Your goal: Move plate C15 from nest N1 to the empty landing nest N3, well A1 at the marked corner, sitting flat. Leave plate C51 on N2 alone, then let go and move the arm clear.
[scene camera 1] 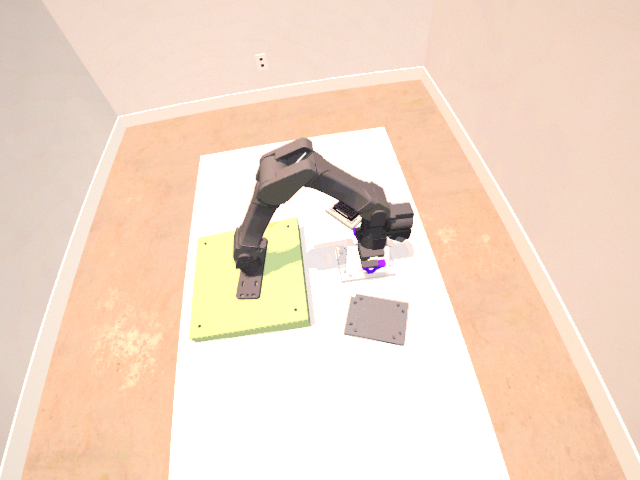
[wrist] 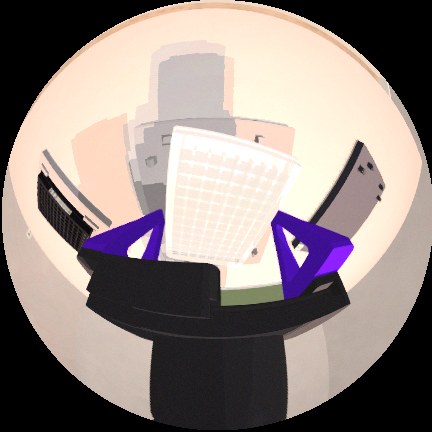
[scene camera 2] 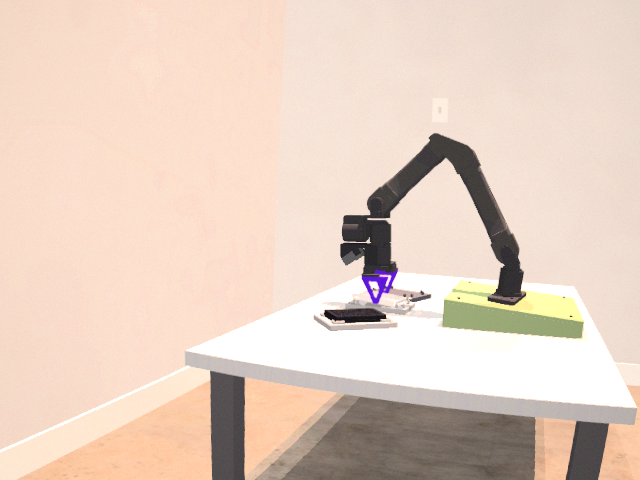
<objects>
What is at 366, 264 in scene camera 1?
My gripper.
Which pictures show my gripper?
Scene camera 1, the wrist view and scene camera 2: all of them.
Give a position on a black perforated plate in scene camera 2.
359, 315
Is my gripper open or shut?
Open.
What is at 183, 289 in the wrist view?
My gripper.
</objects>
